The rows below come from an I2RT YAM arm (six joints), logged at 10 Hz.
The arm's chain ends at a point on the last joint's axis. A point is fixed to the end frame.
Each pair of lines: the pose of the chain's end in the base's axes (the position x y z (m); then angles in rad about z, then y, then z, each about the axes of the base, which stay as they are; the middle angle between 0 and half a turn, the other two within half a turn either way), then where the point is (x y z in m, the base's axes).
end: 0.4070, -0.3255, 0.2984, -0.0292, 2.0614, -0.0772
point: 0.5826 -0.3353 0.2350
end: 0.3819, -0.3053, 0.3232, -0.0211, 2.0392, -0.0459
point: 0.5591 -0.3099 0.2637
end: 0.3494, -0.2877, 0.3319, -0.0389, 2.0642, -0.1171
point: 0.5243 -0.3042 0.2679
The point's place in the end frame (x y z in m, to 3 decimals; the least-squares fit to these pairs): -0.027 0.003 0.185
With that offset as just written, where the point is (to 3 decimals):
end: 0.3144, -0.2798, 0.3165, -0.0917, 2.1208, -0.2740
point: 0.481 -0.321 0.242
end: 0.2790, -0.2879, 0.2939, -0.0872, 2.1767, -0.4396
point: 0.433 -0.354 0.210
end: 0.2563, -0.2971, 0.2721, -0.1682, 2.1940, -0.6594
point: 0.392 -0.393 0.185
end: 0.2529, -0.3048, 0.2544, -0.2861, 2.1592, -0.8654
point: 0.370 -0.426 0.173
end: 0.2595, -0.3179, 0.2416, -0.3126, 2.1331, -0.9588
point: 0.366 -0.450 0.164
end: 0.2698, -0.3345, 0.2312, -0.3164, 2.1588, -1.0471
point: 0.363 -0.474 0.149
